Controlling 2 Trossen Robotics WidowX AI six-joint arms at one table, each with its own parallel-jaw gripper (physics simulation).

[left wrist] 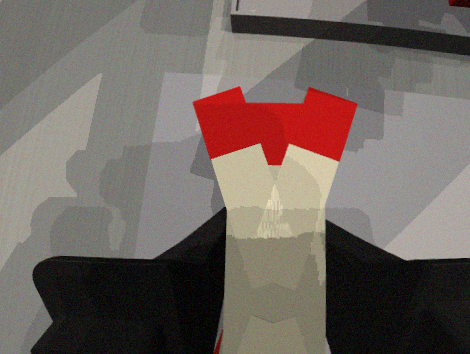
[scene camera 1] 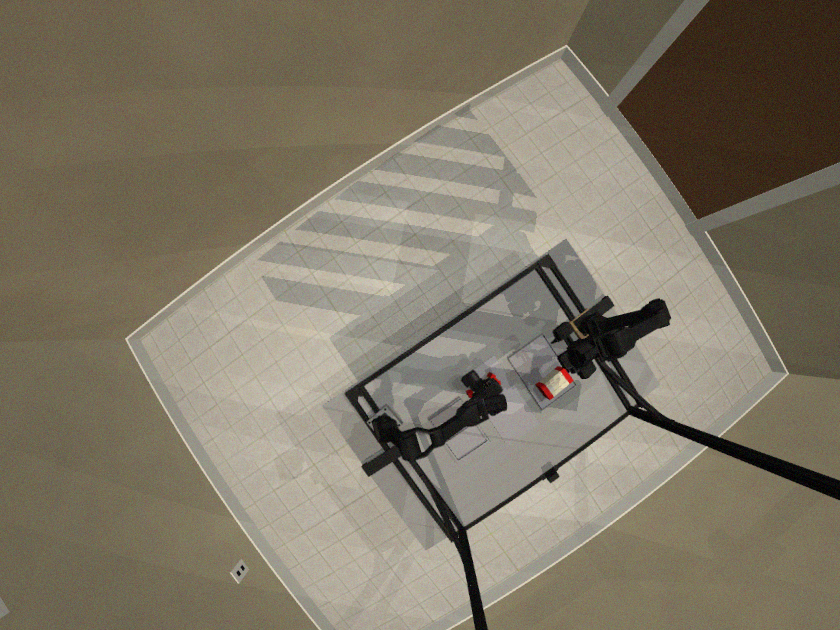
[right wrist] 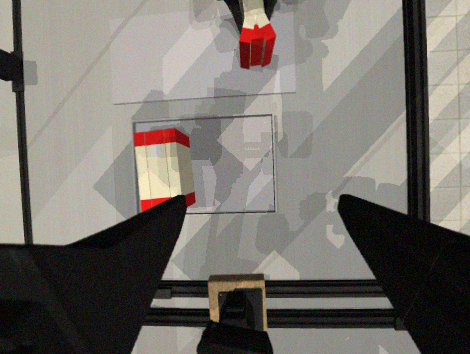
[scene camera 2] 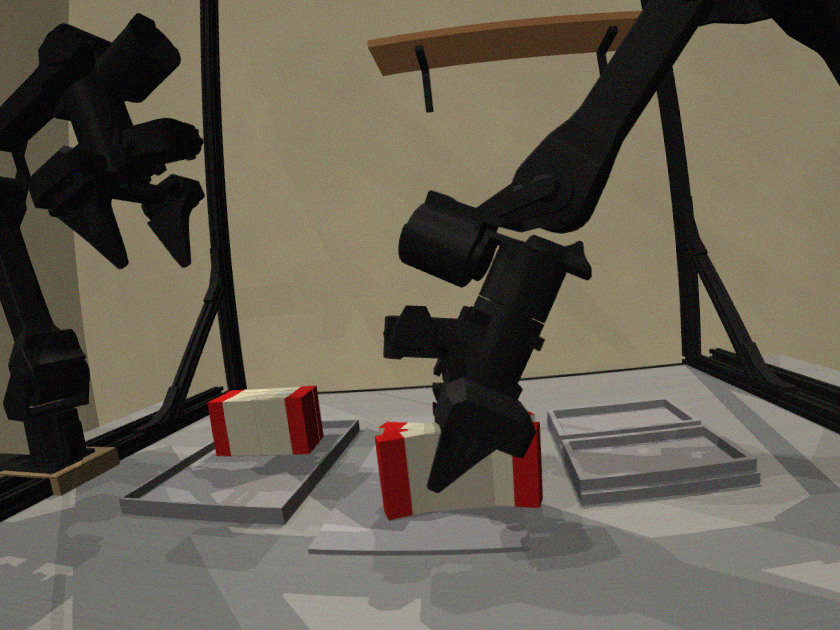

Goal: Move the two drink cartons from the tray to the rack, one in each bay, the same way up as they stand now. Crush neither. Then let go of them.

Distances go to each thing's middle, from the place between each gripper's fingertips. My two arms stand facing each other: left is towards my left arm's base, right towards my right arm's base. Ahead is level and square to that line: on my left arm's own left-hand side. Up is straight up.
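Pale mat point(scene camera 2: 358, 525): 2 cm below my left hand, 9 cm behind, 2 cm to the right. Rack bay point(scene camera 2: 626, 458), from my left hand: 2 cm below, 13 cm behind, 18 cm to the left. Grey tray point(scene camera 2: 261, 489), from my left hand: 2 cm below, 6 cm behind, 22 cm to the right.
Grey tray, from my right hand: 22 cm below, 9 cm behind, 2 cm to the left. Pale mat, from my right hand: 23 cm below, 12 cm behind, 22 cm to the left. Rack bay, from my right hand: 23 cm below, 15 cm behind, 42 cm to the left.
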